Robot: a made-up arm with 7 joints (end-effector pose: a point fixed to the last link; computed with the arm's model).
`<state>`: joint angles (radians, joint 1 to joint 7).
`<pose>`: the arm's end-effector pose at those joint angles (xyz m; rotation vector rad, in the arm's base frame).
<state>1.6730 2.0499 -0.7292 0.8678 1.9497 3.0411 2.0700</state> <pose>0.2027 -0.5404 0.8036 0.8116 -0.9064 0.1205</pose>
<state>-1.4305 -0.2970 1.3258 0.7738 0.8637 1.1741 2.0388</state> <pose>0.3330 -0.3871 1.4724 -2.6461 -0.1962 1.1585</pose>
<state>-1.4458 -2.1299 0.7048 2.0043 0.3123 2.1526 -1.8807</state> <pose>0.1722 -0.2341 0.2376 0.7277 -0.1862 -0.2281</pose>
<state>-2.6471 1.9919 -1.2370 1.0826 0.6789 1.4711 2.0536</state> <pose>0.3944 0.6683 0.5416 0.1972 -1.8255 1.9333</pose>
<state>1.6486 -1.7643 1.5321 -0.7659 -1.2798 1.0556 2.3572</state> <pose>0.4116 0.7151 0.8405 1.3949 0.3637 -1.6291</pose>
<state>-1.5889 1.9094 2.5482 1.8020 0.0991 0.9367 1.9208</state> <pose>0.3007 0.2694 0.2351 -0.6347 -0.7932 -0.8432</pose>
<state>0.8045 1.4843 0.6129 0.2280 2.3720 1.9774 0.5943</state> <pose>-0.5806 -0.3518 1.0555 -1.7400 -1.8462 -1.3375</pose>
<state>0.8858 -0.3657 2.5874 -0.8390 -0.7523 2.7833 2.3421</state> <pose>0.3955 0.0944 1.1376 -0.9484 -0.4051 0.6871</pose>
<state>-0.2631 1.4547 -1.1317 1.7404 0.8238 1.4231 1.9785</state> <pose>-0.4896 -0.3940 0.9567 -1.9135 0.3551 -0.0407</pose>
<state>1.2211 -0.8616 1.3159 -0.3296 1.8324 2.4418 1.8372</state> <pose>0.1803 0.5334 1.2113 0.1066 -1.2981 1.5180</pose>
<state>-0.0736 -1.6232 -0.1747 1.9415 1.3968 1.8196 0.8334</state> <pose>0.2470 -0.2208 0.4309 -0.2616 -0.4677 -2.4784</pose>
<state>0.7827 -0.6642 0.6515 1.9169 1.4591 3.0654 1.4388</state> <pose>0.1556 0.2732 0.9251 1.7782 -0.6950 -1.9298</pose>
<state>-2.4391 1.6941 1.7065 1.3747 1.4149 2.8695 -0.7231</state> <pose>0.4040 0.0882 0.7129 -1.2765 -1.9819 0.2530</pose>
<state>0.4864 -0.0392 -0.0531 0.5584 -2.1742 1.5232 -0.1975</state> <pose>0.1565 0.3729 1.5623 -1.9509 -1.6585 0.6078</pose>
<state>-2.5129 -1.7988 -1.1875 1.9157 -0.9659 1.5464 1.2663</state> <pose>-0.5975 0.0835 0.3081 0.0936 -1.5426 2.5164</pose>
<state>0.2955 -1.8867 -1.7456 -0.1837 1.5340 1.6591 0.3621</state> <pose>0.8336 0.1067 0.5864 0.7825 -0.8993 0.1603</pose>
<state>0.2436 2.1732 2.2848 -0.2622 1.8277 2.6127 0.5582</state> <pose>-0.4668 -0.1125 0.3208 1.4554 1.4473 0.7614</pose>
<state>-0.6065 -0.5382 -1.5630 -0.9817 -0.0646 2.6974 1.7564</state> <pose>0.3084 -0.0366 1.1577 0.3174 -0.8149 1.6475</pose>
